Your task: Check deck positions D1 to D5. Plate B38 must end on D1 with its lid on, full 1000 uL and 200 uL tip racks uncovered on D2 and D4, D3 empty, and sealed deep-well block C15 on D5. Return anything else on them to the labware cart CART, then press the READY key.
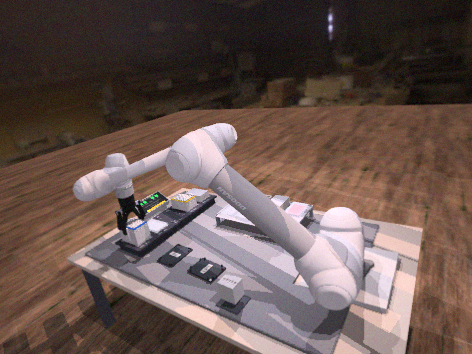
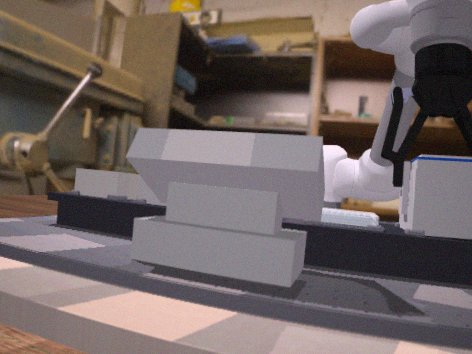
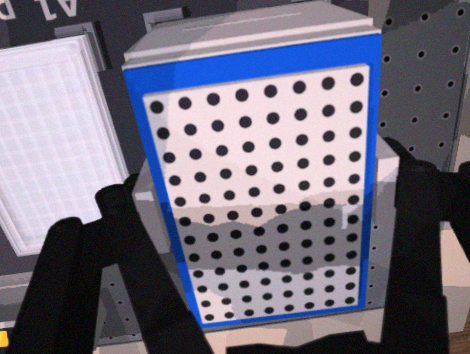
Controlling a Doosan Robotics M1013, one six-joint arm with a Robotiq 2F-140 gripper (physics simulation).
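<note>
A tall grey tip rack with a blue rim and rows of dark holes stands on the end position of the dark deck rail. My gripper straddles it from above, its pads pressed against the rack's two long sides. The rack rests on the deck. A white lidded plate lies on the neighbouring position. Further along the rail stand a green-lit rack, a yellow-rimmed rack and a grey block.
The READY key stands near the table's front edge. Two black flat items lie beside it. A grey raised stand sits behind the arm, with a pink-topped plate nearby.
</note>
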